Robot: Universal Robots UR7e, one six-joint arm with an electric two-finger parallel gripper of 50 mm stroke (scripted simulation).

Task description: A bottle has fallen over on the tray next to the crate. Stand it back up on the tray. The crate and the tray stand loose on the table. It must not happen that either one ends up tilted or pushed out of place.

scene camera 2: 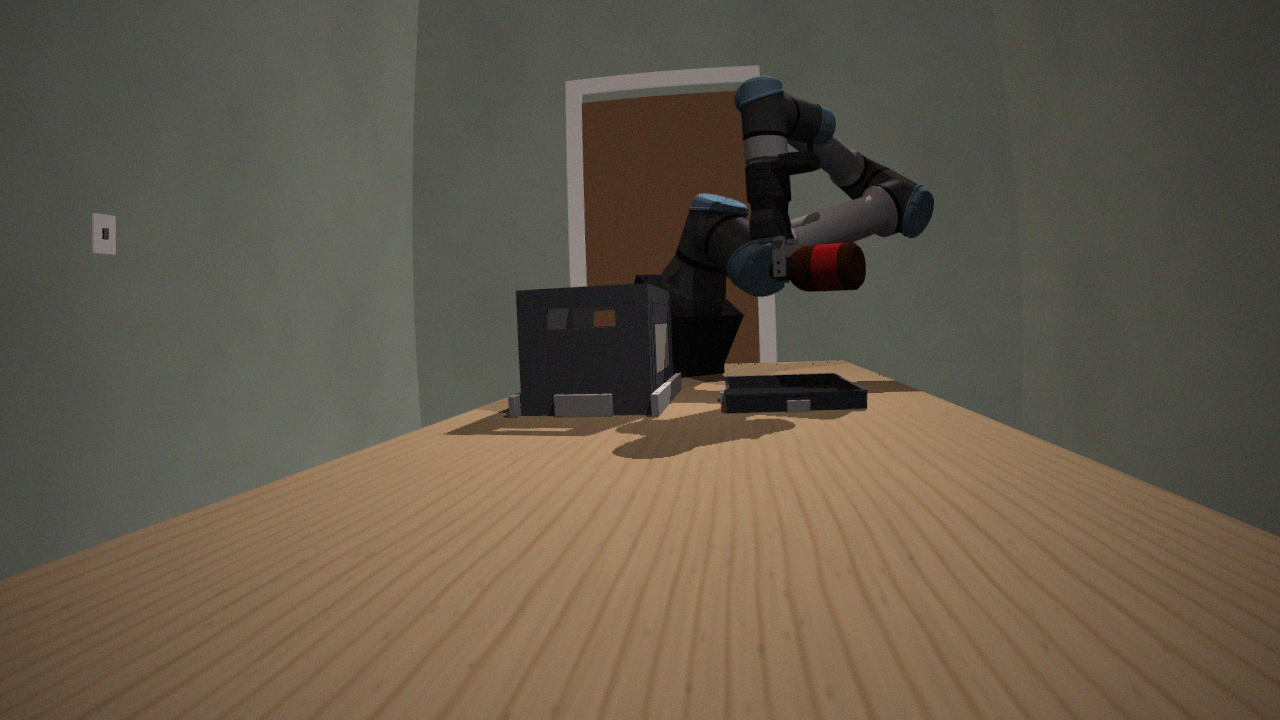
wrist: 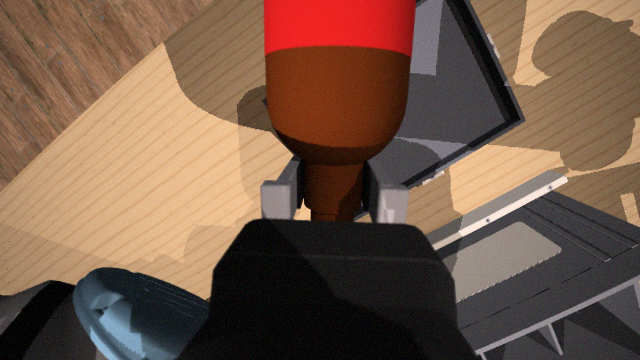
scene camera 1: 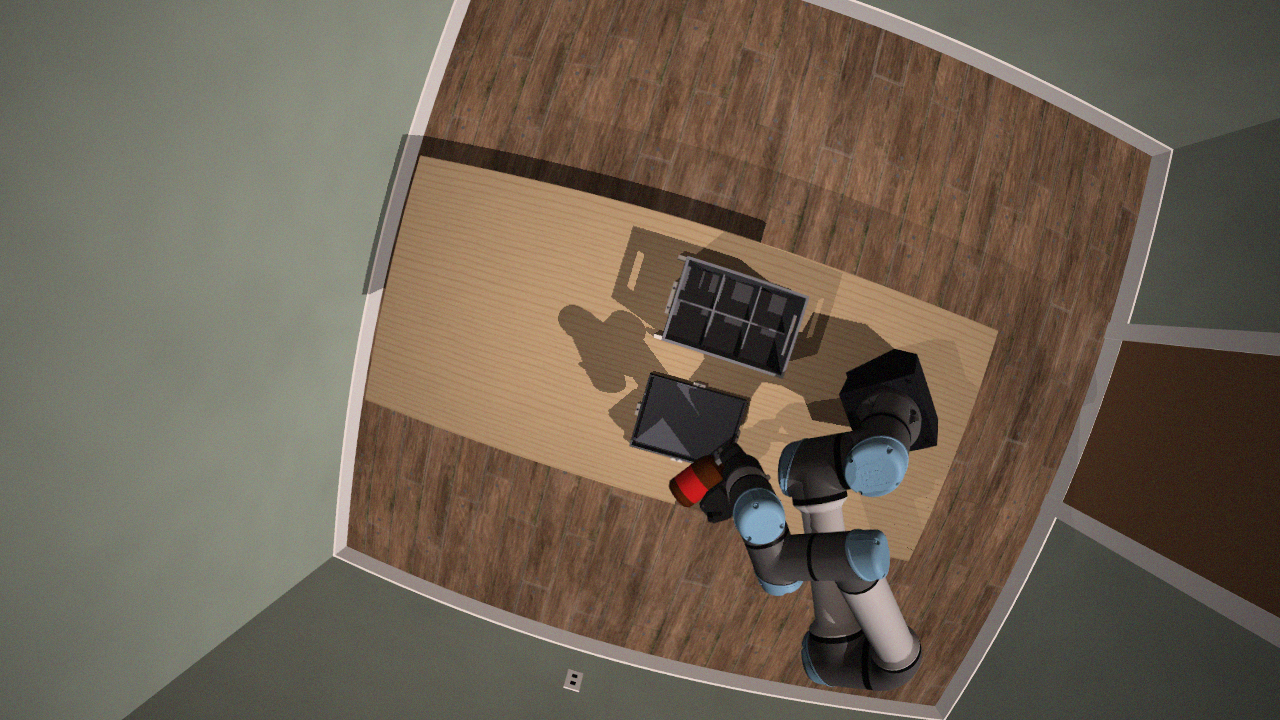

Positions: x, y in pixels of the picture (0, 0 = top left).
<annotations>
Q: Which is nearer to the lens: the brown bottle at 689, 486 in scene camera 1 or the dark tray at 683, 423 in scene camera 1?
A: The brown bottle.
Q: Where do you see a dark tray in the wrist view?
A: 459, 100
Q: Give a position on a dark tray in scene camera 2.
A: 828, 391
</annotations>
